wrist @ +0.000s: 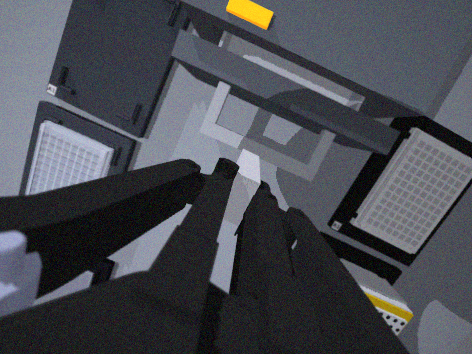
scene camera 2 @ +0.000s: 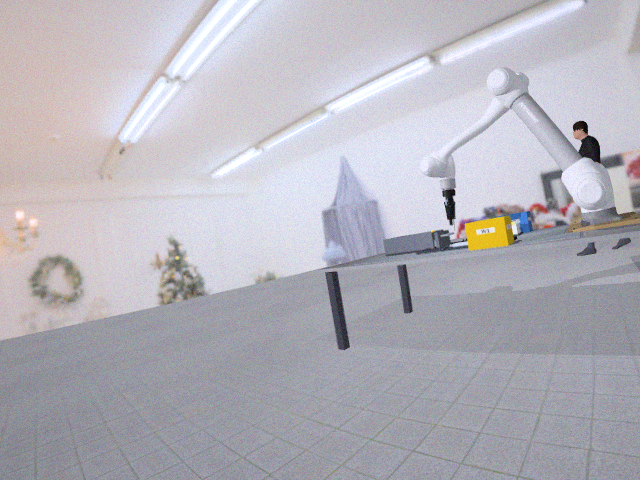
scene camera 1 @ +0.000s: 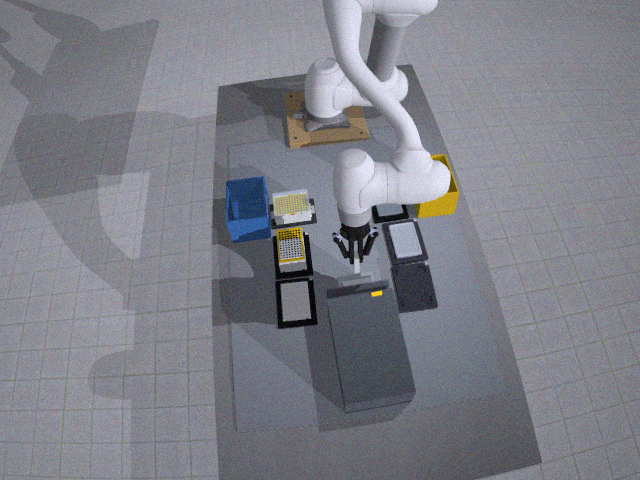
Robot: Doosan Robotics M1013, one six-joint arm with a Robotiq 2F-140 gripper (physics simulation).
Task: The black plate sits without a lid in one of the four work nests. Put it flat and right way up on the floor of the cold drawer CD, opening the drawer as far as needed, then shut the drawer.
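Places are measured from the arm's base along level axes (x ahead, y left, z up), in metres.
Where they show: gripper, between the fingertips: (wrist: 243, 167) (scene camera 2: 452, 231) (scene camera 1: 356, 268); arm's base, origin of its link: (scene camera 2: 600, 221) (scene camera 1: 324, 115).
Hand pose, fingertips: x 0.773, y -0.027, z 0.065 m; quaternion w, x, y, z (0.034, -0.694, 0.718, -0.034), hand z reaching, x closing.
Each offset is from my fingertips to the top centre of the thing. "spot": to the spot under its first point.
The cold drawer CD's front panel (scene camera 1: 351, 290) (wrist: 280, 90) stands a little out from its grey cabinet (scene camera 1: 369, 346) (scene camera 2: 408, 243) (wrist: 350, 45), so the drawer is slightly open. A narrow strip of its pale inside shows in the wrist view. Its light handle @(spot: 0.026 m ahead, 0.011 m right, 0.016 m down) (scene camera 1: 354, 280) (wrist: 220, 135) sticks out towards the arm. My gripper (scene camera 1: 356, 264) (scene camera 2: 452, 224) (wrist: 243, 167) is shut and empty, pointing down, with its pale tip in front of the handle and apart from the panel. Whether the tip touches the handle cannot be told. The black plate does not show; most of the drawer's inside is hidden.
A dark nest @(0.056 m ahead, 0.178 m left, 0.066 m down) (scene camera 1: 413, 286) (wrist: 115, 65) holds no plate. A white plate @(0.116 m back, 0.190 m left, 0.058 m down) (scene camera 1: 405, 240) (wrist: 70, 155) sits in the neighbouring nest. Across stand another pale plate @(0.039 m ahead, 0.198 m right, 0.058 m down) (scene camera 1: 295, 303) (wrist: 415, 192), a yellow-and-white rack @(0.135 m back, 0.186 m right, 0.007 m down) (scene camera 1: 292, 248) and a yellow-gridded plate @(0.306 m back, 0.163 m right, 0.007 m down) (scene camera 1: 291, 204). Blue @(0.313 m back, 0.311 m right, 0.036 m up) (scene camera 1: 248, 222) and yellow @(0.291 m back, 0.331 m left, 0.036 m up) (scene camera 1: 436, 205) (scene camera 2: 488, 235) bins flank them.
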